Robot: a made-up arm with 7 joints.
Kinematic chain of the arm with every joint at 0, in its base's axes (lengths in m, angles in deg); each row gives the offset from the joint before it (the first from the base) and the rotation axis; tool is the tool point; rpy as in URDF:
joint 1: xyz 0 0 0.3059 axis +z
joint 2: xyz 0 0 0 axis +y
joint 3: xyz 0 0 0.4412 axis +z
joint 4: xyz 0.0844 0 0 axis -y
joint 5: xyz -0.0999 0 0.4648 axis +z
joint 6: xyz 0 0 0 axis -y
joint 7: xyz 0.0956 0 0 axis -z
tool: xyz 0 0 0 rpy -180 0 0
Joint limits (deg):
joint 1: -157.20..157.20
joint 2: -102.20..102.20
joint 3: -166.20..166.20
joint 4: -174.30..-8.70
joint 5: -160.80..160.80
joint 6: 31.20..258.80
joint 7: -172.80..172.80
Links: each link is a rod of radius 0.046 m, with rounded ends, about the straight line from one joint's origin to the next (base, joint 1, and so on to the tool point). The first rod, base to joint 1, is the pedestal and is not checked.
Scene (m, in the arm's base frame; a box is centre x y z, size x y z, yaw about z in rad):
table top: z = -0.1
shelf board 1: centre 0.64 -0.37 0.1 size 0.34 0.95 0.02 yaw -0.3
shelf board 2: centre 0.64 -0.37 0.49 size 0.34 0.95 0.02 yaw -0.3
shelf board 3: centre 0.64 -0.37 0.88 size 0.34 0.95 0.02 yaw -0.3
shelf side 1: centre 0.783 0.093 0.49 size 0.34 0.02 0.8 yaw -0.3
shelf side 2: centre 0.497 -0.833 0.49 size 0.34 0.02 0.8 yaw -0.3
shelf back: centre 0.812 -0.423 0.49 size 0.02 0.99 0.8 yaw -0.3
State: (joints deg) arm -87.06 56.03 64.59 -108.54 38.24 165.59 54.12
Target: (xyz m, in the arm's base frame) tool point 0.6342 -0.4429 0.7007
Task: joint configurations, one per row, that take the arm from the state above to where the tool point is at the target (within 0.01 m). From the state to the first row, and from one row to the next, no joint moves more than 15 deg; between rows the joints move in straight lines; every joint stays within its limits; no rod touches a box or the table.
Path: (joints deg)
1: -94.03 47.15 63.80 -120.59 40.63 169.76 54.12
2: -101.00 38.28 63.00 -132.64 43.02 173.94 54.12
3: -107.97 29.40 62.21 -144.68 45.41 178.11 54.12
4: -103.80 17.13 57.15 -141.40 46.13 179.67 54.12
5: -99.63 4.87 52.09 -138.11 46.84 181.23 54.12
6: -95.46 -7.40 47.04 -134.82 47.55 182.79 54.12
7: -91.29 -19.67 41.98 -131.54 48.26 184.35 54.12
8: -88.18 -4.77 50.76 -119.87 44.56 178.63 54.12
9: -85.07 10.13 59.55 -108.20 40.85 172.92 54.12
10: -81.96 25.02 68.33 -96.53 37.15 167.20 54.12
11: -78.85 39.92 77.11 -84.87 33.45 161.49 54.12

